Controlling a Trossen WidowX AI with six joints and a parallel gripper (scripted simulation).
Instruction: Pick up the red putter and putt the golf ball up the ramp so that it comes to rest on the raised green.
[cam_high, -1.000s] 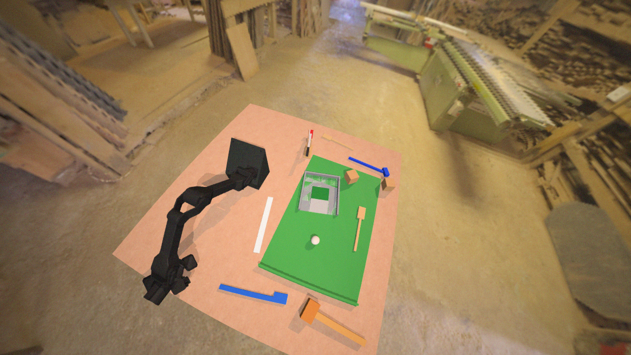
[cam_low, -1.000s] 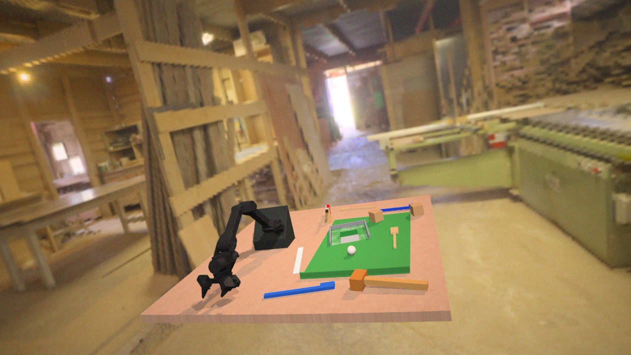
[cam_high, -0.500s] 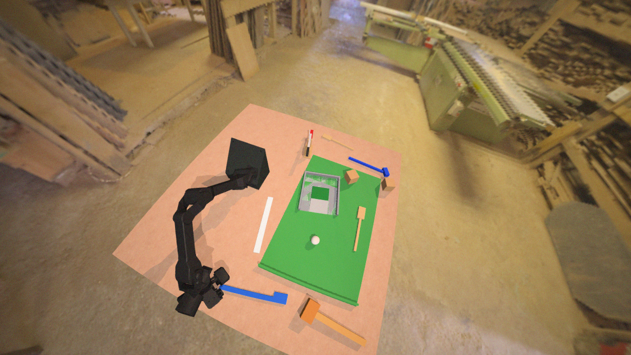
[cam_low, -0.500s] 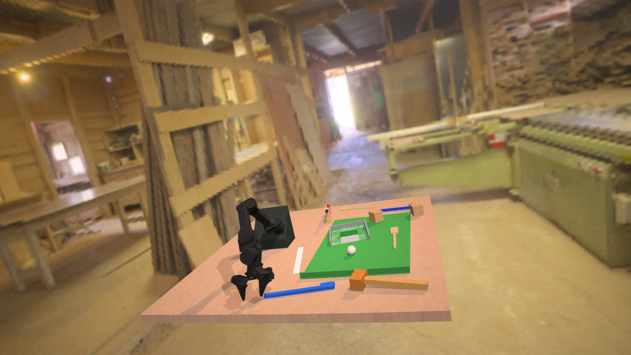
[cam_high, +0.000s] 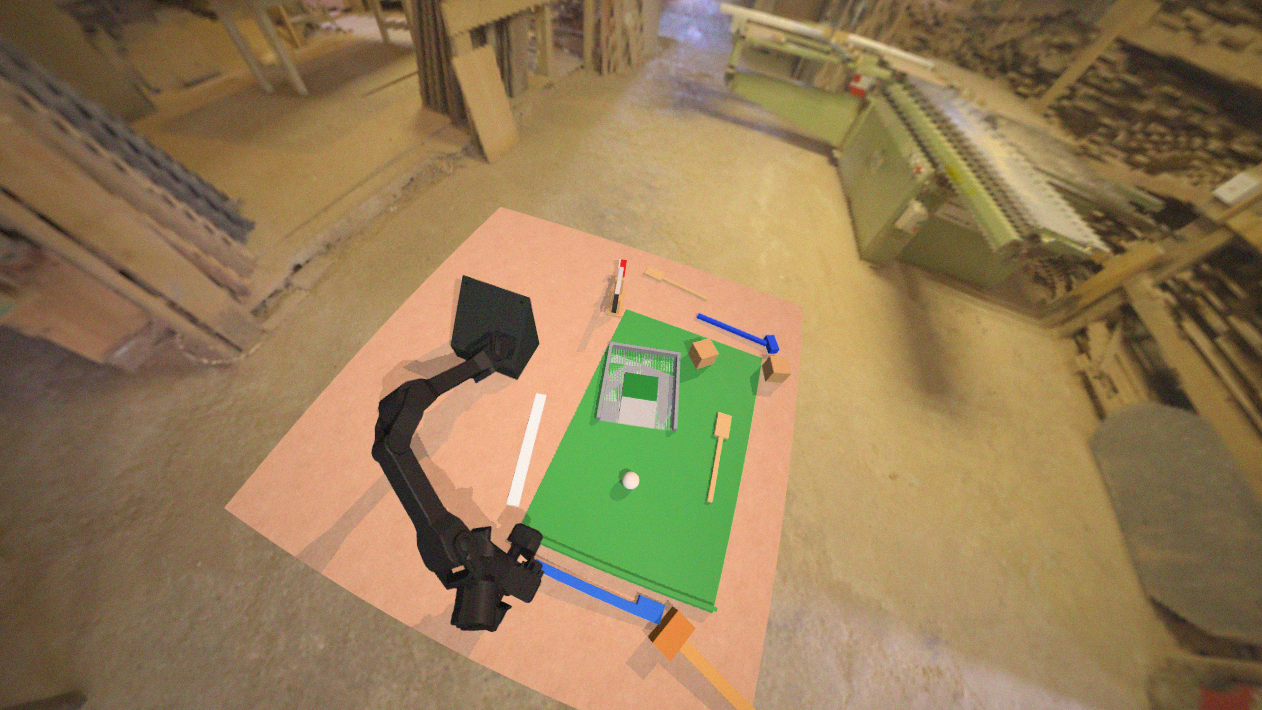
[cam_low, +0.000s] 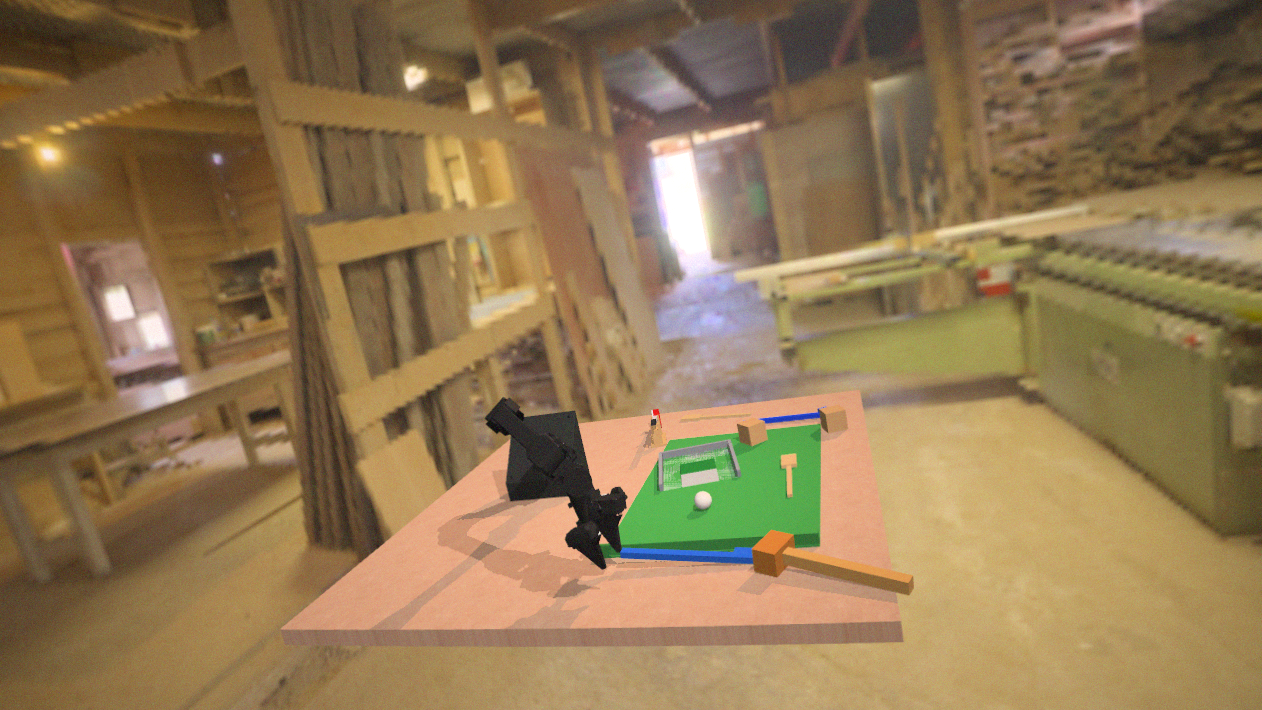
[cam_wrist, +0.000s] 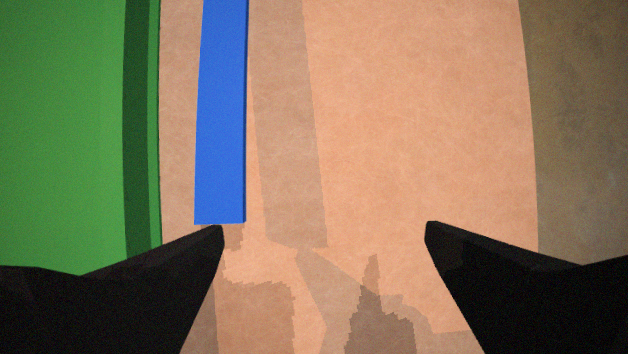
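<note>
The white golf ball is 14 cm ahead of my gripper tip, 30 cm to the left of it and 2 cm below it. Round my gripper tip: blue putter: 32 cm ahead, 89 cm to the left, 3 cm below; then green mat: 17 cm ahead, 45 cm to the left, 4 cm below; then white strip: 14 cm behind, 28 cm to the left, 4 cm below.
</note>
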